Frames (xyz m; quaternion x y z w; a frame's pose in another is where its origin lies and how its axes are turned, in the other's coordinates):
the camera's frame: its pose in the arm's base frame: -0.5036 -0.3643 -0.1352 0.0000 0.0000 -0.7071 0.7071
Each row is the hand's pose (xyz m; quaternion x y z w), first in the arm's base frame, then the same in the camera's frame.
Working: the arm's base frame: its pose in the camera's frame: -0.3643 0.5036 0.1352 0.0000 0.0000 0.7071 0.7071

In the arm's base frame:
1: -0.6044 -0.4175 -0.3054 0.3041 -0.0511 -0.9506 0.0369
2: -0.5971 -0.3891 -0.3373 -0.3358 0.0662 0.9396 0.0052
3: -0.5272 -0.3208 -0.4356 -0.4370 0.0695 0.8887 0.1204
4: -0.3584 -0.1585 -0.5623 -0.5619 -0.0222 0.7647 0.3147
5: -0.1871 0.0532 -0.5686 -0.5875 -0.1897 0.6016 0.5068
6: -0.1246 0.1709 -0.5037 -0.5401 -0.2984 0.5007 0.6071
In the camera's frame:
1: 0.0532 -0.1008 -0.1702 0.2512 0.1789 -0.6461 0.6982
2: 0.0248 -0.0935 -0.2021 0.2843 0.1906 -0.6681 0.6607
3: -0.0435 -0.0236 -0.3004 0.3581 0.2599 -0.7135 0.5432
4: -0.2058 0.1452 -0.4271 0.3816 0.4130 -0.7632 0.3182
5: -0.4175 0.3165 -0.4334 0.2813 0.5496 -0.7838 0.0670
6: -0.5352 0.3790 -0.3685 -0.1709 -0.5929 0.7833 0.0752

